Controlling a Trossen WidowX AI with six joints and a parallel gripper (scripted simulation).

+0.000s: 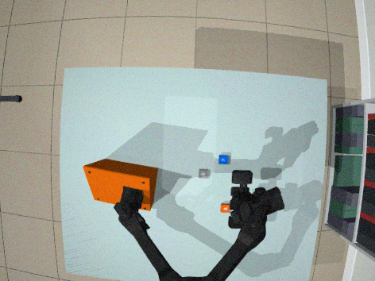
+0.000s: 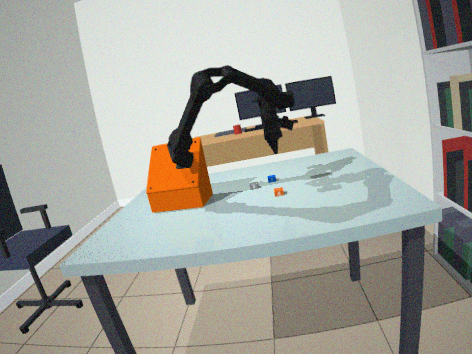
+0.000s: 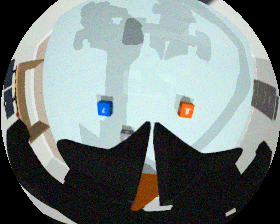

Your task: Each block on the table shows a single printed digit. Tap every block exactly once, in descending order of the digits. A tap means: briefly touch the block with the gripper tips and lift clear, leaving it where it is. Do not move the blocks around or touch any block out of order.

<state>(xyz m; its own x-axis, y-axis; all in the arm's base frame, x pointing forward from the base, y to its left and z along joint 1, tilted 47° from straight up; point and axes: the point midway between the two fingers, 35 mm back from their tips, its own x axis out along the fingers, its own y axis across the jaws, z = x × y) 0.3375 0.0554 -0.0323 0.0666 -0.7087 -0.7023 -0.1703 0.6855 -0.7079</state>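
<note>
Right now my gripper tip is 12 cm above the orange block and 9 cm to the left of it. From my gripper tip the other things lie so: grey block: 12 cm below, 11 cm behind, 3 cm to the left; blue block: 12 cm below, 10 cm to the left, 5 cm behind.
</note>
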